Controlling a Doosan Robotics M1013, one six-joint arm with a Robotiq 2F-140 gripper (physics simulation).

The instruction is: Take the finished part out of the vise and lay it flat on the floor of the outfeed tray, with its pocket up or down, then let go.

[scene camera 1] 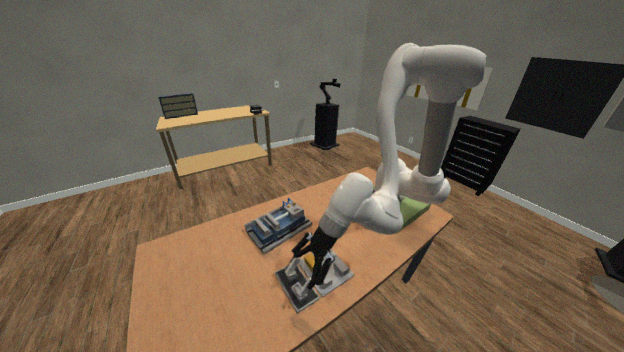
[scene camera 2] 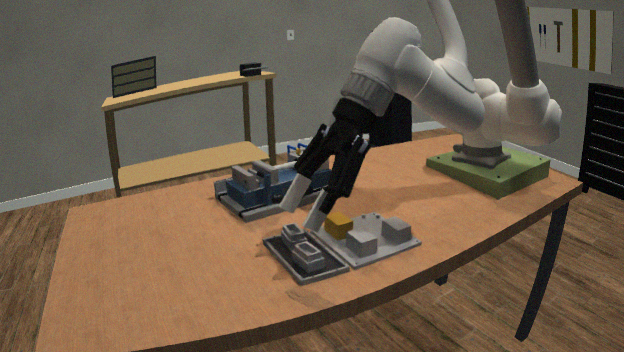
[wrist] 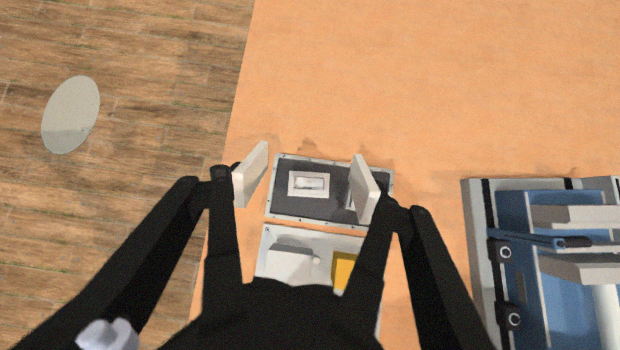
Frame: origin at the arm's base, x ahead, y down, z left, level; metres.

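Where they show: gripper, fingertip midpoint: (scene camera 1: 294, 282) (scene camera 2: 297, 219) (wrist: 309, 160); arm's base, link origin: (scene camera 2: 482, 158).
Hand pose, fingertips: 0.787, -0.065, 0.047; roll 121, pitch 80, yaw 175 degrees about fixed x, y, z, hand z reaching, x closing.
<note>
Things, the pixels of their top centre, and the offset from my fingertips, as dx, dy, dz.
- second part, top centre: (scene camera 2: 293, 228) (scene camera 1: 290, 269) -0.046, +0.067, -0.084
- blue vise, top centre: (scene camera 2: 276, 160) (scene camera 1: 278, 214) -0.172, +0.008, -0.336
- light grey plate, top centre: (wrist: 317, 291) (scene camera 2: 366, 236) (scene camera 1: 325, 267) -0.175, +0.099, -0.005
- yellow block, top centre: (wrist: 358, 276) (scene camera 2: 338, 218) (scene camera 1: 311, 259) -0.142, +0.064, -0.058
- nearer, top centre: (wrist: 288, 267) (scene camera 2: 361, 234) (scene camera 1: 324, 276) -0.126, +0.064, +0.032
- farther, top centre: (scene camera 2: 396, 222) (scene camera 1: 341, 265) -0.213, +0.064, +0.047
The outfeed tray (scene camera 1: 287, 292) (scene camera 2: 325, 275) (wrist: 310, 220) has a dark floor and grey rim. Two grey parts lie flat in it, pockets up: one part (scene camera 2: 307, 256) (wrist: 308, 184) nearer the table's front edge, and a second part (scene camera 2: 292, 233) mostly hidden behind a finger in the wrist view. I cannot tell which came from the vise. The blue vise (scene camera 1: 277, 225) (scene camera 2: 270, 185) (wrist: 520, 265) stands behind the tray, and no part shows between its jaws. My gripper (scene camera 1: 296, 281) (scene camera 2: 301, 215) (wrist: 309, 160) is open and empty, its pale fingertips above the tray area, clear of both parts.
A light grey plate (scene camera 2: 385, 251) (wrist: 320, 241) sits beside the tray, bearing a yellow block (scene camera 2: 339, 226) (wrist: 344, 270) and two grey blocks, one nearer (scene camera 2: 361, 243) and one farther (scene camera 2: 396, 230). The arm stands on a green base (scene camera 1: 414, 211) (scene camera 2: 520, 175) at the table's right end.
</note>
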